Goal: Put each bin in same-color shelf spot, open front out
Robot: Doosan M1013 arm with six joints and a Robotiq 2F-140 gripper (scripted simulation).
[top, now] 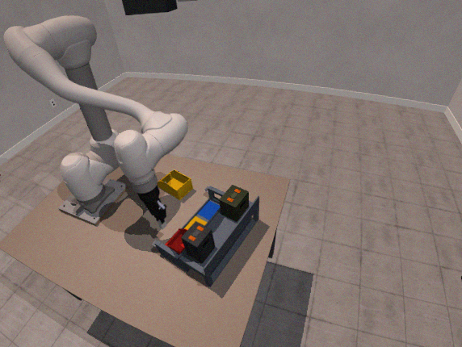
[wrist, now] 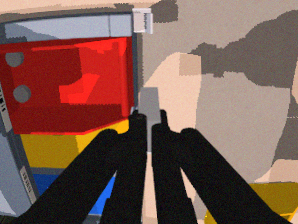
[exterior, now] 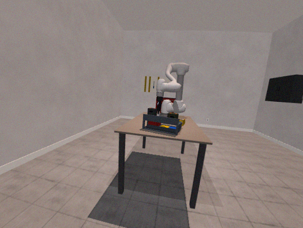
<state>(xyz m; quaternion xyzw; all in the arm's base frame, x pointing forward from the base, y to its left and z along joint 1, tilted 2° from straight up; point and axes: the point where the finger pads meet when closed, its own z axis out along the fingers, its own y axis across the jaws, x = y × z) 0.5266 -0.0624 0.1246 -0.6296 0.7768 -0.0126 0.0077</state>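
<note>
The yellow bin lies 29 cm to the left of my hand, 14 cm behind it and 10 cm below it. Also, from my hand: red bin (11 cm ahead, 9 cm below, 2 cm to the right); grey shelf (24 cm ahead, 7 cm to the left, 3 cm below).
</note>
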